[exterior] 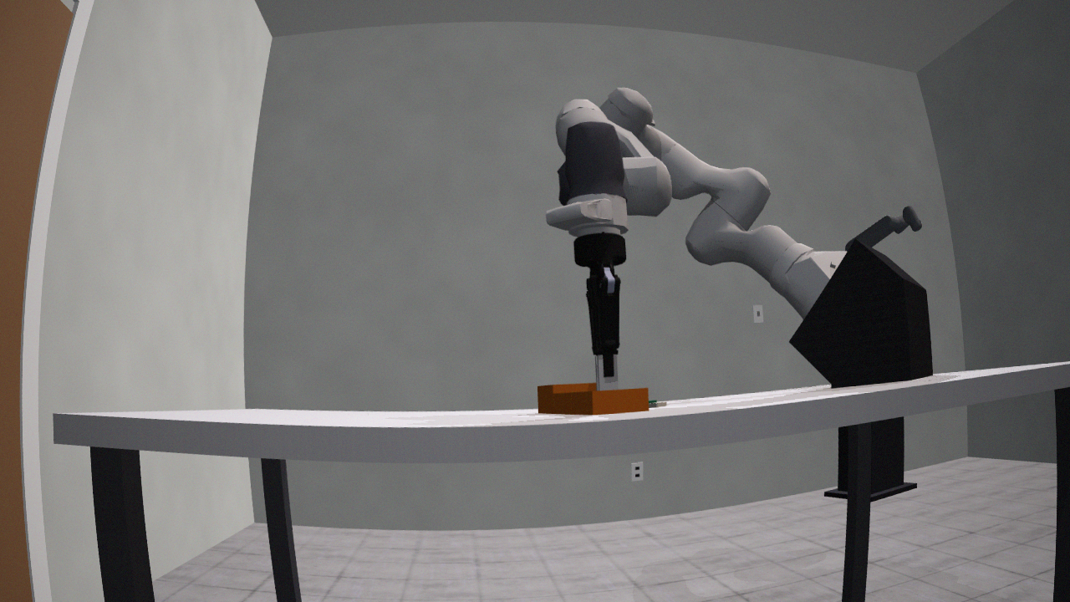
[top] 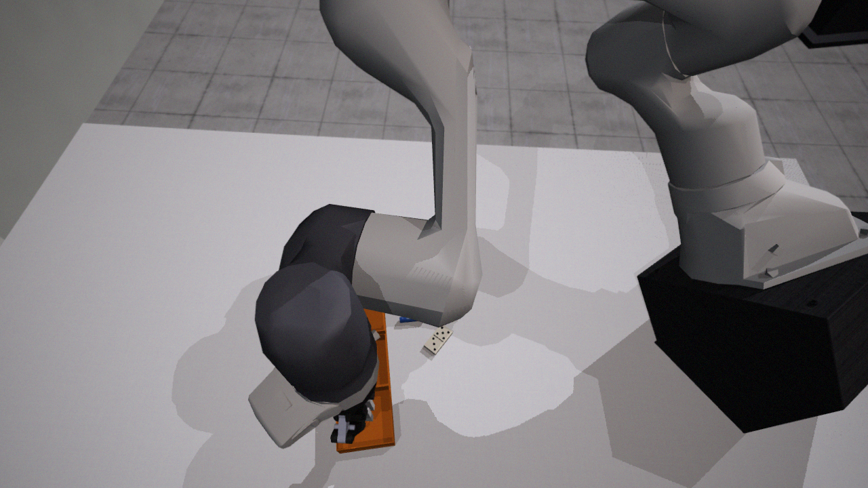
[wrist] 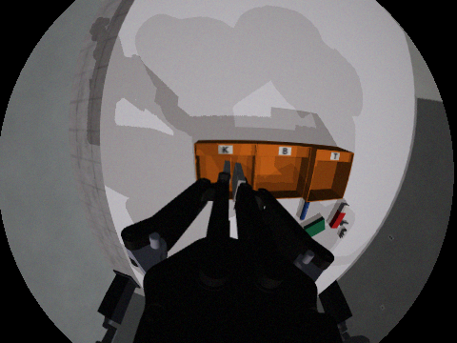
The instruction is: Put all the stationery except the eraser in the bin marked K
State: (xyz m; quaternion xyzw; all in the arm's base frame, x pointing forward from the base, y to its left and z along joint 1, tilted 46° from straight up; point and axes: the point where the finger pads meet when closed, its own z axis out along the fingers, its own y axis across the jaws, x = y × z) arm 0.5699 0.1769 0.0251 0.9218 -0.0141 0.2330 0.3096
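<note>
The green pad lies 14 cm behind my hand, 20 cm to the right of it and 5 cm below it. The rest, counted from my hand: white domino: 13 cm behind, 11 cm to the right, 4 cm below; then tray: 8 cm to the right, 3 cm below; then small blue pen-like stick: 9 cm behind, 15 cm to the right, 5 cm below.
</note>
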